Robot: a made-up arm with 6 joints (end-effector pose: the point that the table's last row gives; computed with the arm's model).
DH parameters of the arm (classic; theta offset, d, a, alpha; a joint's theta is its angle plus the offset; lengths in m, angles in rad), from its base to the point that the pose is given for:
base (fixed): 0.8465 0 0.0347 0
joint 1: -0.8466 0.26 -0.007 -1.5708
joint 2: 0.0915 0 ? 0
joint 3: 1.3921 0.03 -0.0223 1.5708
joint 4: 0 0.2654 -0.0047 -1.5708
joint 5: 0 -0.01 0.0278 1.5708
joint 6: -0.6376 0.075 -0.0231 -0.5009
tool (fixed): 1.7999 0.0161 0 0
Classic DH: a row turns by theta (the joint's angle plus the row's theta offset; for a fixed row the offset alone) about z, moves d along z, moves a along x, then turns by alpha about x.
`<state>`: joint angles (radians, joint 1 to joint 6).
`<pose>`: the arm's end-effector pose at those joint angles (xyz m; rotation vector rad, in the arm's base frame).
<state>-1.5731 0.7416 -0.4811 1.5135 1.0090 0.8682</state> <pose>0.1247 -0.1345 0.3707 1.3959 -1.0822 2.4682</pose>
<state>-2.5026 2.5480 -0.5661 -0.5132 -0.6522 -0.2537</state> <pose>-0.0325 -0.0931 0.0131 2.8286 0.4005 0.5908</pose>
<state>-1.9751 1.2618 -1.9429 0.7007 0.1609 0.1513</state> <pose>-0.0079 -0.1706 0.7157 0.9476 0.1714 0.3074</pose>
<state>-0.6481 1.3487 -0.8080 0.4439 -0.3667 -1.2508</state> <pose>0.2889 -0.1254 0.3281 1.1344 1.8829 -0.2407</pose>
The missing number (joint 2, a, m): -0.2079
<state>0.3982 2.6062 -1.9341 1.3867 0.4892 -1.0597</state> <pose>0.4113 0.3000 0.1868 -0.6916 -2.3868 -1.4145</pose>
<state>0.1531 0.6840 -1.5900 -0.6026 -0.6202 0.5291</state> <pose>-0.0094 0.0813 0.7269 -0.5164 0.7031 1.2228</pose>
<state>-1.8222 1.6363 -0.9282 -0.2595 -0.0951 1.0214</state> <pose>-0.0394 -0.3028 0.2873 1.9942 -0.2987 0.6047</pose>
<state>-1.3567 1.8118 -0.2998 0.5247 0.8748 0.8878</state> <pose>0.0923 -0.0295 0.1344 -2.1446 1.1069 -0.6046</pose>
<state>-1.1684 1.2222 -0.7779 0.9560 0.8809 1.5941</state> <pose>0.1770 -0.1507 0.3155 -1.7789 1.6466 -1.7221</pose>
